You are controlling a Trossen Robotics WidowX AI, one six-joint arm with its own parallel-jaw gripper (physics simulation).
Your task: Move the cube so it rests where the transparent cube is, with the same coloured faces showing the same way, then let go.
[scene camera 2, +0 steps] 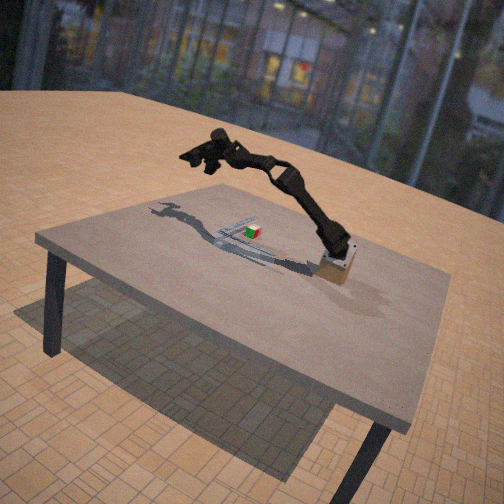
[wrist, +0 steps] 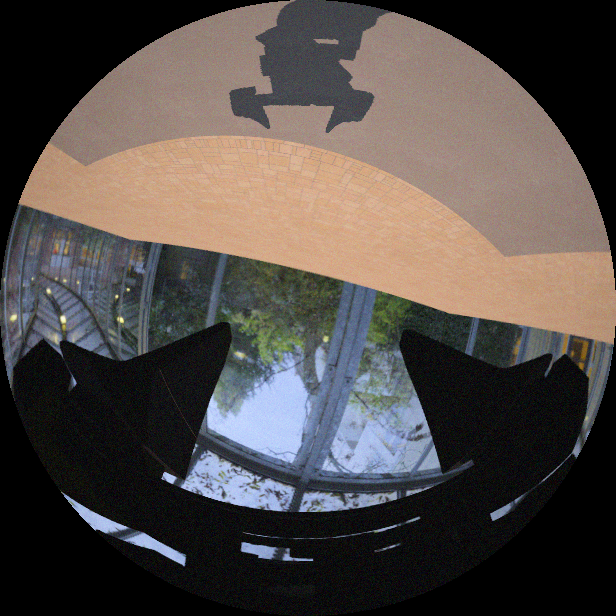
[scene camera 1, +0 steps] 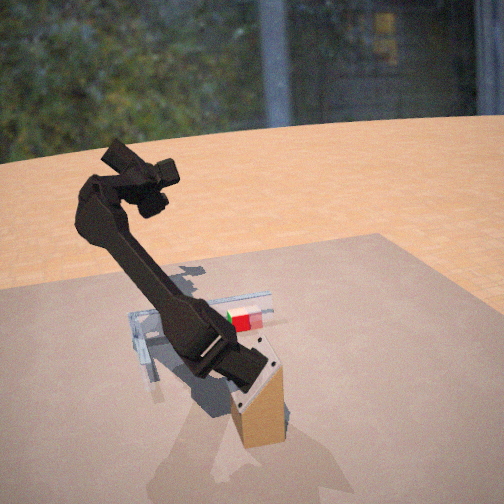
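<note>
The cube (scene camera 1: 242, 321) sits on the table beside the arm's lower link, showing red, green and white faces; it also shows in scene camera 2 (scene camera 2: 253, 231). A pale transparent shape (scene camera 1: 258, 319) overlaps its right side; I cannot tell it apart clearly. My gripper (scene camera 1: 112, 154) is raised high above the table, far from the cube, pointing away from it; it also shows in scene camera 2 (scene camera 2: 190, 157). In the wrist view the fingers (wrist: 310, 375) are spread apart with nothing between them. The cube is out of the wrist view.
The arm's tan base block (scene camera 1: 260, 405) stands on the grey table. A transparent frame of bars (scene camera 1: 200, 320) lies around the cube and base. The wrist view shows the table's far edge, brick floor and windows.
</note>
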